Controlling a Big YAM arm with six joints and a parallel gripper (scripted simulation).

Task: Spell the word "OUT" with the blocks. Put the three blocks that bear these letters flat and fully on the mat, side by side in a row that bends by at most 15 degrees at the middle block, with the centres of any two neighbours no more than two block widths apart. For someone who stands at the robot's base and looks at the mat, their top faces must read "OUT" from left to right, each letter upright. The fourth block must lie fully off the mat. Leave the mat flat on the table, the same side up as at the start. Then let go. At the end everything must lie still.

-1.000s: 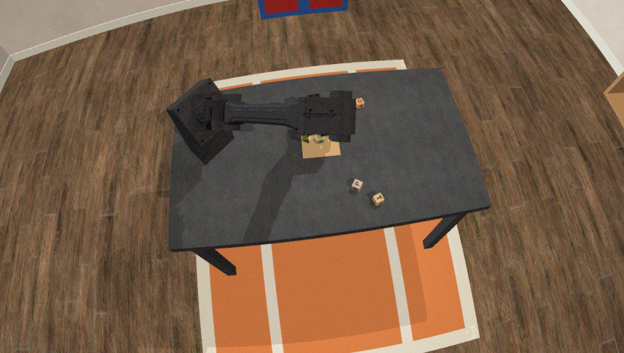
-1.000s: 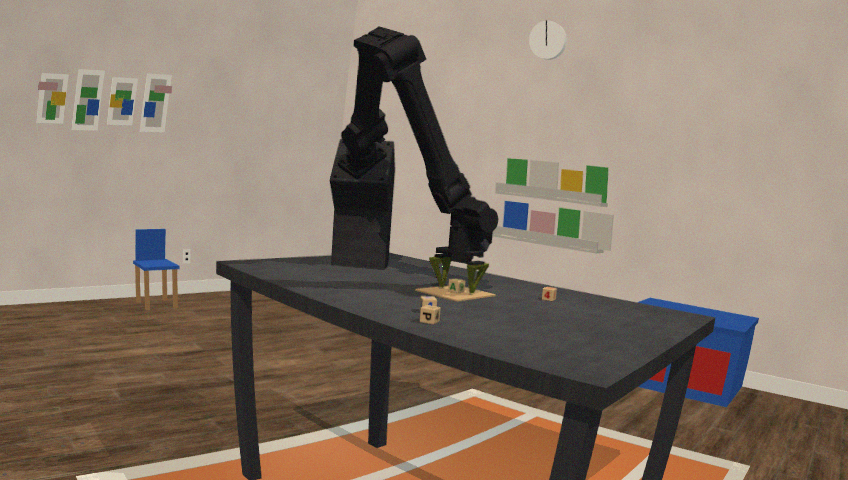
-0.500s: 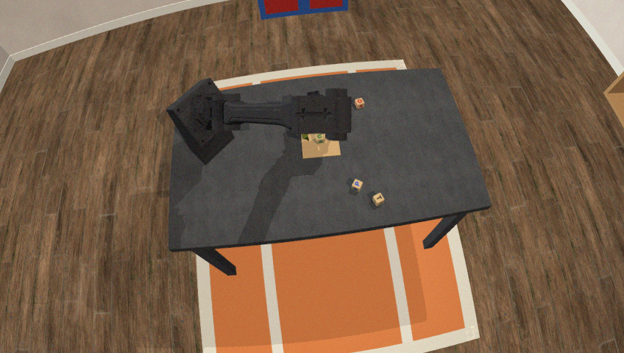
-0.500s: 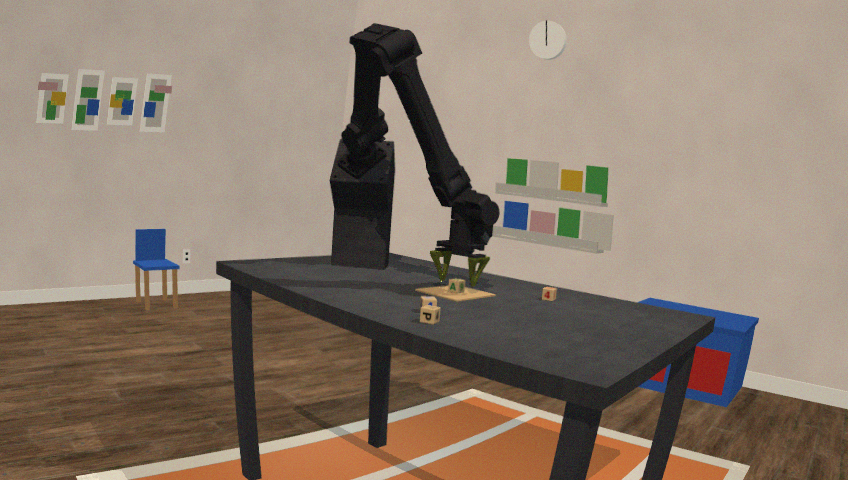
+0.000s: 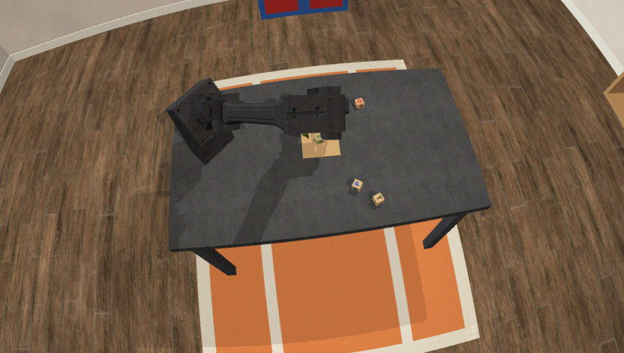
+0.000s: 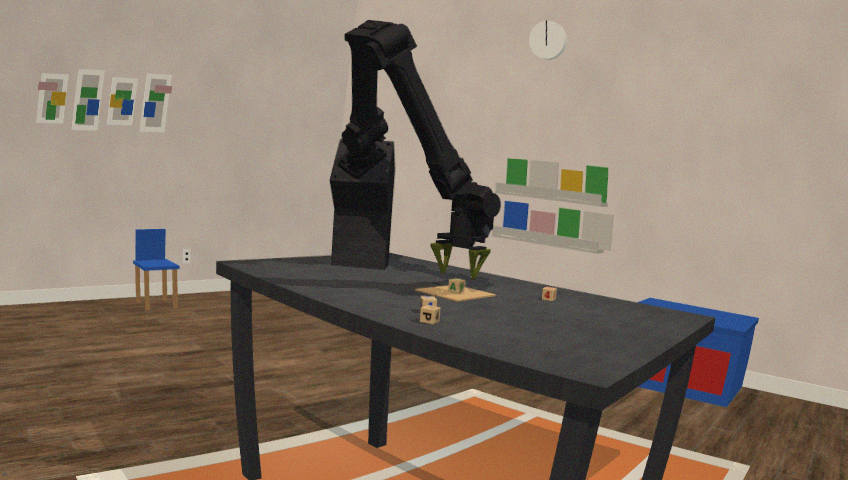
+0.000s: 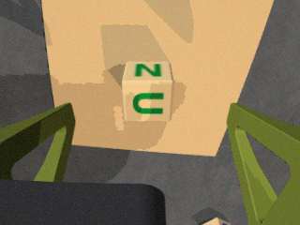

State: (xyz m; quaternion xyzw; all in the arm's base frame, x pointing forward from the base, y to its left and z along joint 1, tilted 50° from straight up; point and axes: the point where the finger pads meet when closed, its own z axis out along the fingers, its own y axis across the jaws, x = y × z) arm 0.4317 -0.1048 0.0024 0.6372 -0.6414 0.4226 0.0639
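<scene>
My hand is 3 cm above the green-lettered block. The rest, counted from my hand: O block (21 cm ahead, 9 cm to the left, 4 cm below); P block (4 cm ahead, 23 cm to the right, 4 cm below); tan mat (5 cm below).
</scene>
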